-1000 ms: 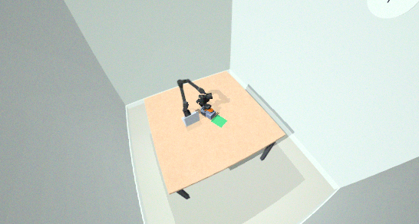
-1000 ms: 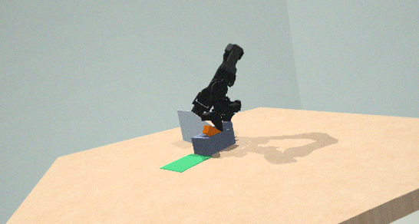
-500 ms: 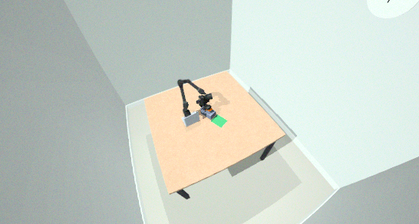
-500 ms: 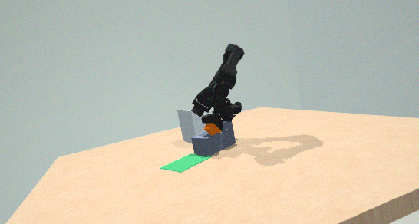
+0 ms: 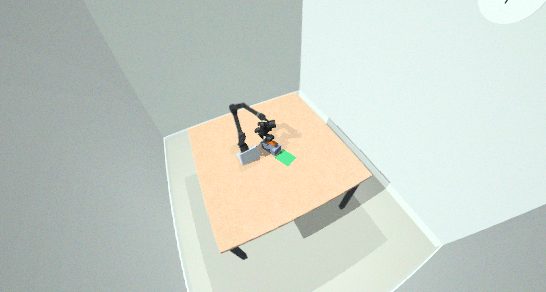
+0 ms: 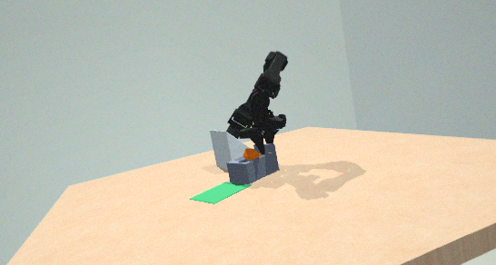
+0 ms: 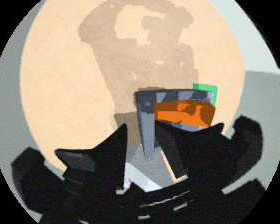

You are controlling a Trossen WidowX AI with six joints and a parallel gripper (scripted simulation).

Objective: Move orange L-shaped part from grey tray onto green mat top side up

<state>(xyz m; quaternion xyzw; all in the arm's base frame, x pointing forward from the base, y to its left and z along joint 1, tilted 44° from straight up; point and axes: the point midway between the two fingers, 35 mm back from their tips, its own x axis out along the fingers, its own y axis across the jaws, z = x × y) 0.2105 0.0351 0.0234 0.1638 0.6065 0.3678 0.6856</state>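
My gripper tip is now 5 cm to the left of the orange L-shaped part, 2 cm above it and 1 cm short of it. The rest, counted from my gripper tip: green mat (22 cm to the right, 7 cm below, 7 cm ahead).
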